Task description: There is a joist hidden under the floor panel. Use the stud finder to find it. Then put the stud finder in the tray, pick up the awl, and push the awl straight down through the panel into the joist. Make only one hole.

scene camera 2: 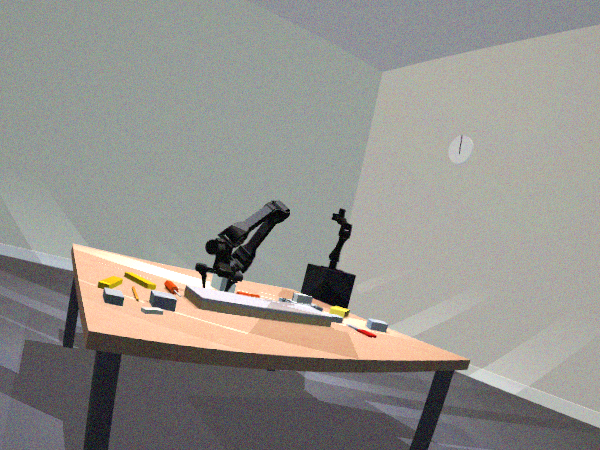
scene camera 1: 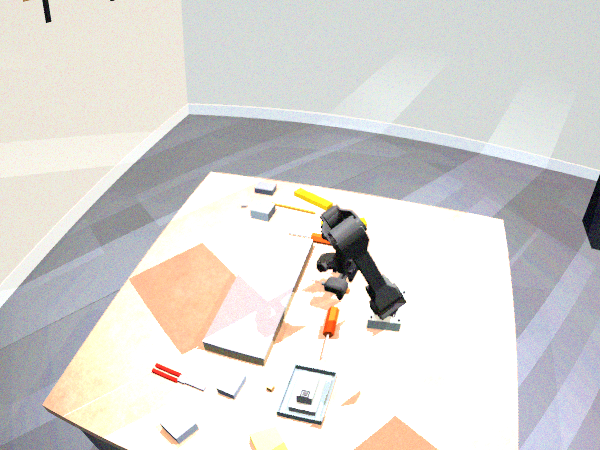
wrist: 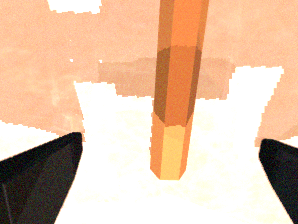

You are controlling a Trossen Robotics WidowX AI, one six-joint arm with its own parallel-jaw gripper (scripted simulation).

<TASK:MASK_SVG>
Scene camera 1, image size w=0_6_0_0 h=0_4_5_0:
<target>my gripper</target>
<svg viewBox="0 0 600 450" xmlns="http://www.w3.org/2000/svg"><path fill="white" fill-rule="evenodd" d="M323 253L316 264L318 272L323 273L333 269L333 272L339 273L338 277L330 276L324 284L324 290L328 293L335 293L337 299L342 300L349 288L346 281L347 277L348 281L352 283L359 269L353 260L339 257L336 253Z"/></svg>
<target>stud finder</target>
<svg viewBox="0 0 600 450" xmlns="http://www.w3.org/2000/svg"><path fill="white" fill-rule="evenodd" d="M301 371L289 402L288 410L315 416L327 377Z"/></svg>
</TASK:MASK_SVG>
